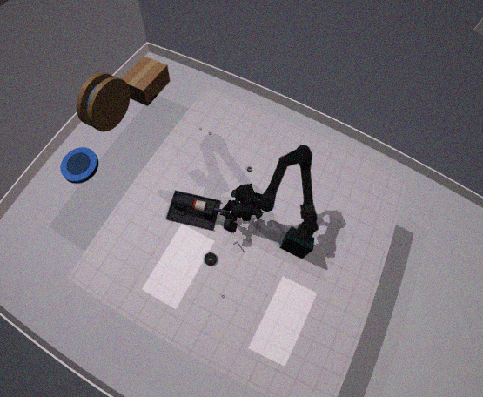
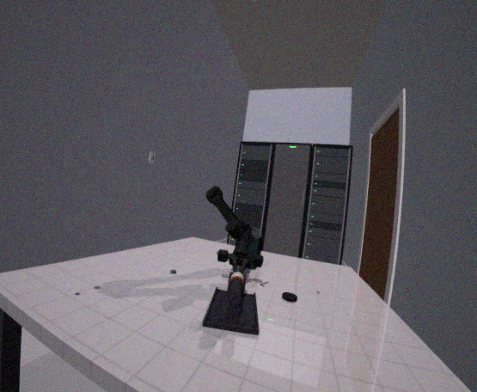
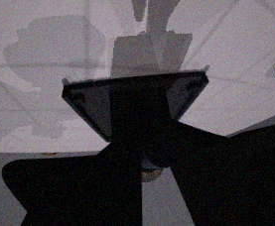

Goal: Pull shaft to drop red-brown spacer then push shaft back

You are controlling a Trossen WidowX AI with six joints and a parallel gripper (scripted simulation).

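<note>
The grey shaft lies 60 mm ahead of my gripper tip, 20 mm to the left of it and 20 mm above it. Also, from my gripper tip: dark fixture plate 140 mm ahead, 40 mm to the left, 10 mm below; red-brown spacer 120 mm ahead, 30 mm to the left, 20 mm above; bent key 140 mm behind, 80 mm to the left, 50 mm below.
</note>
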